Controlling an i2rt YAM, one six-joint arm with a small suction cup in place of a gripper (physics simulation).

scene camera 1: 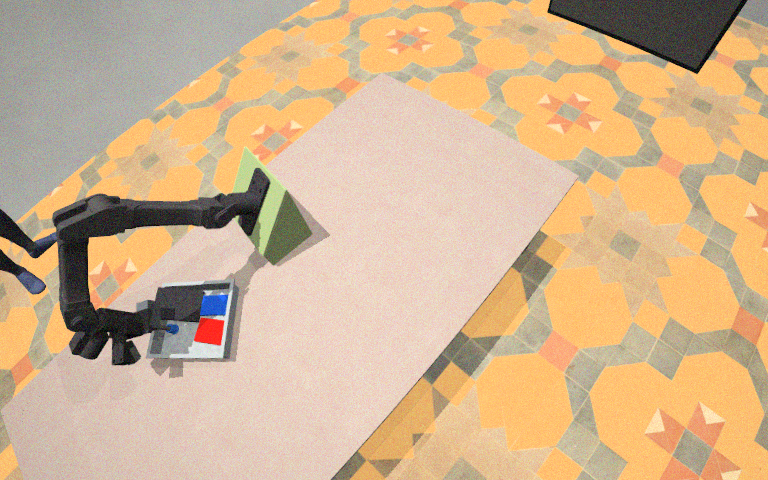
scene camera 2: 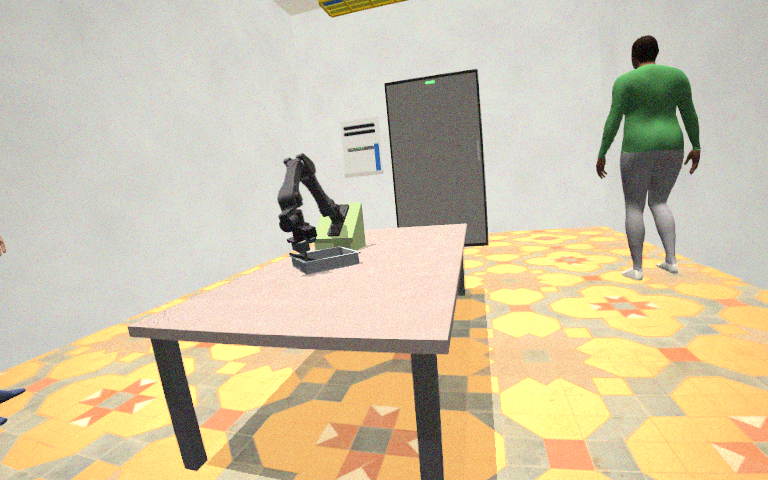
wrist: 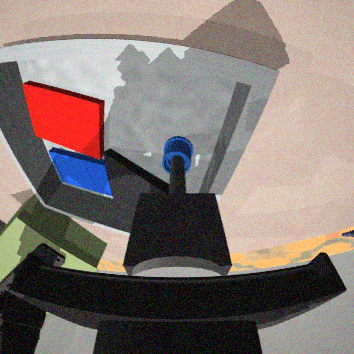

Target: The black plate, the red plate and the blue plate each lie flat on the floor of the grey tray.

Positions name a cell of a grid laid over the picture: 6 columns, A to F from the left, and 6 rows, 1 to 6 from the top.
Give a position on my suction cup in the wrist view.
C3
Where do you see a black plate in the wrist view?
C4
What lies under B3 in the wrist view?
A red plate.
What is my suction cup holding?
A grey tray.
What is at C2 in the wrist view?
A grey tray.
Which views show the grey tray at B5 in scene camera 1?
Scene camera 1, scene camera 2 and the wrist view: all of them.
